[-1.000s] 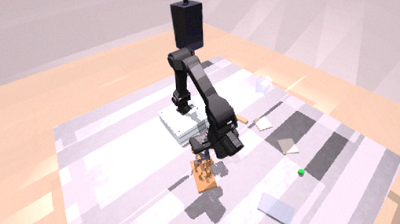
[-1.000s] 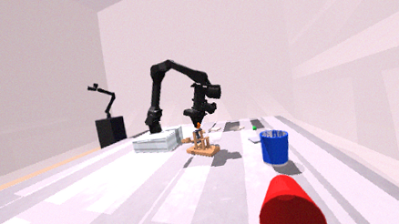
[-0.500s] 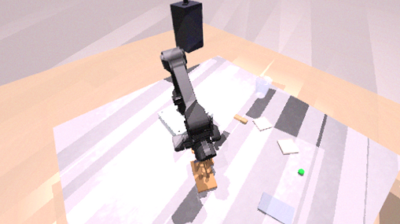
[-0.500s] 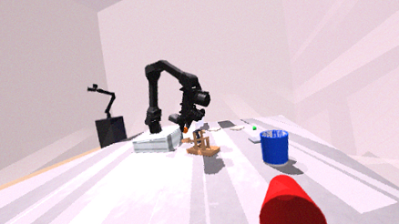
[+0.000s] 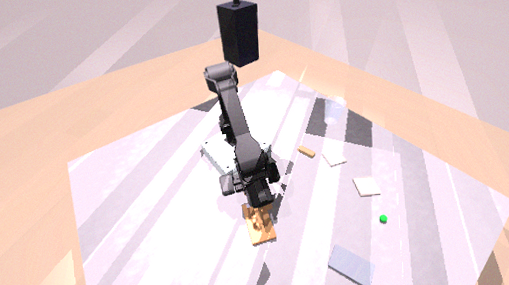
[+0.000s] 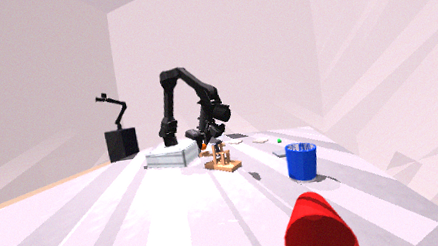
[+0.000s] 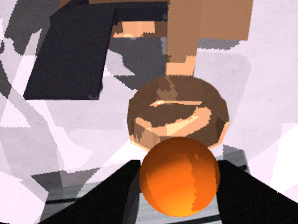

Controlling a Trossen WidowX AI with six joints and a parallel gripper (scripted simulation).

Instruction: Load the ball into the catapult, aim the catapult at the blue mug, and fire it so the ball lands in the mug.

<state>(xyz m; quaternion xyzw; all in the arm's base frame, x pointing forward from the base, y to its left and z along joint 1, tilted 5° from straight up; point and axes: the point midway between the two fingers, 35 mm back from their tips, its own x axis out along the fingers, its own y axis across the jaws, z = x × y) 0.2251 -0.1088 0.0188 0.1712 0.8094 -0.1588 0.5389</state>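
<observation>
The orange ball lies 10 mm above my gripper tip. The rest, counted from my gripper tip: flat grey plate (380 mm ahead, 60 mm to the left, 70 mm below); wooden catapult (60 mm ahead, 10 mm to the right, 30 mm below); wooden block (10 mm ahead, 320 mm to the left, 70 mm below).
</observation>
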